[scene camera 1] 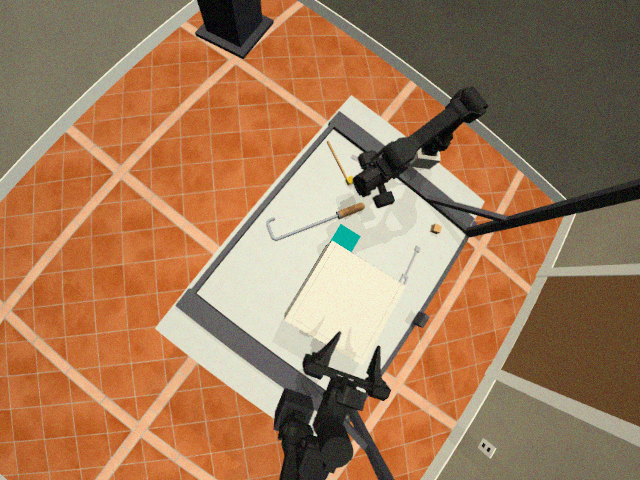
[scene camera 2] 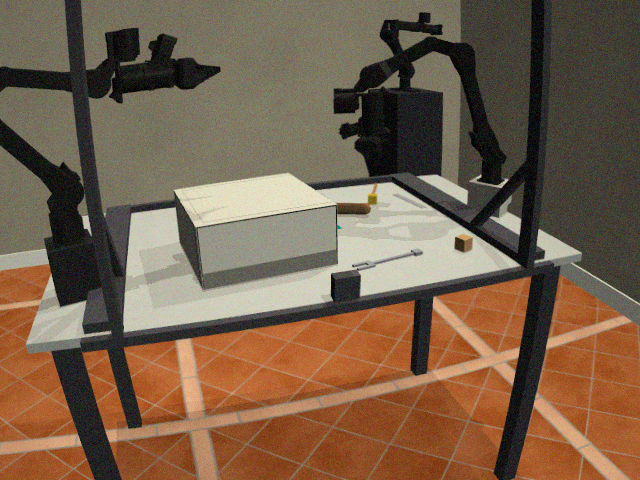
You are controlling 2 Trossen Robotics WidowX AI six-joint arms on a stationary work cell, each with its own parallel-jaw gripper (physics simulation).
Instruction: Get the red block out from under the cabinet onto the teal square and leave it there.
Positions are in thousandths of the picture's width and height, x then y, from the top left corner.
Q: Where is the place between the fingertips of the right gripper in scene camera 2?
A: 585, 353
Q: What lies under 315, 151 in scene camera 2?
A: The left gripper.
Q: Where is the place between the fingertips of the left gripper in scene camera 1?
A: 563, 705
